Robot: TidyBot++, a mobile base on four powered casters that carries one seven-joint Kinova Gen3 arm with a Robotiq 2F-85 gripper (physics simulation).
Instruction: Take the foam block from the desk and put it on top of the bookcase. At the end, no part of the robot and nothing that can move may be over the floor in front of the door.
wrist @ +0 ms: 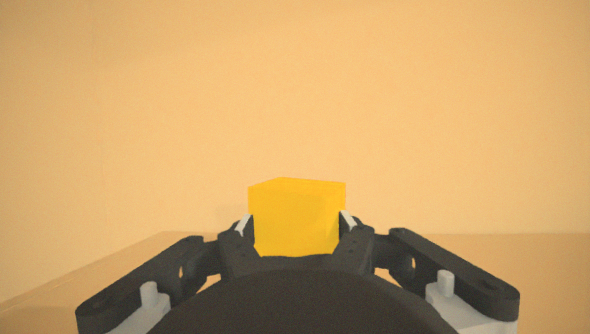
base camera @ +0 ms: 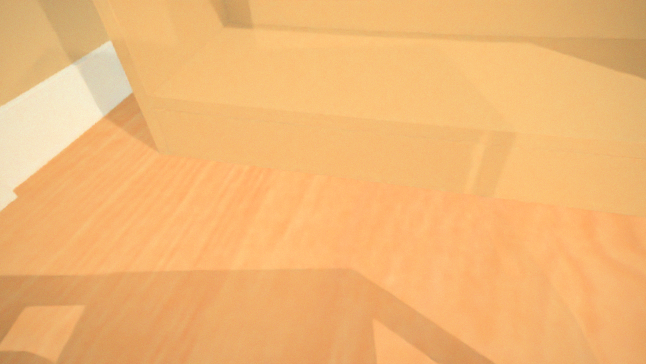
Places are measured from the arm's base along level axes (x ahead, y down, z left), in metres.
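Where they show: gripper, between the fingertips: [wrist: 296, 223].
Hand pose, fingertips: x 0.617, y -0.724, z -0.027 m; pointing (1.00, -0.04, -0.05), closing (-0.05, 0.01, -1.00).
Observation:
After its pixels a point has its place.
The yellow foam block [wrist: 297, 220] @(x 0.592, y -0.735, z -0.028 m) is between the fingertips in the wrist view, with its upper part standing above them. My gripper [wrist: 296, 223] @(x 0.617, y -0.724, z -0.028 m) is shut on it. The bookcase shows in the wrist view as a wooden top [wrist: 525, 260] @(x 0.643, y -0.663, z -0.252 m) behind and below the gripper, reaching back to the wall. Whether the block touches that top is hidden by the gripper. In the base camera view, the bookcase's lower front [base camera: 320, 142] @(x 0.490, y 0.340, z 0.010 m) and bottom shelf stand close ahead. The desk and the door do not show in either view.
A tan wall [wrist: 300, 100] @(x 0.806, y -0.867, z -0.052 m) rises behind the bookcase top. In the base camera view, a white baseboard [base camera: 50, 125] @(x 0.563, y 0.356, z 0.402 m) runs along the wall at the left, beside the bookcase's left side. The wooden floor [base camera: 280, 225] @(x 0.400, y 0.397, z 0.060 m) lies before the bookcase, with shadows across its near part.

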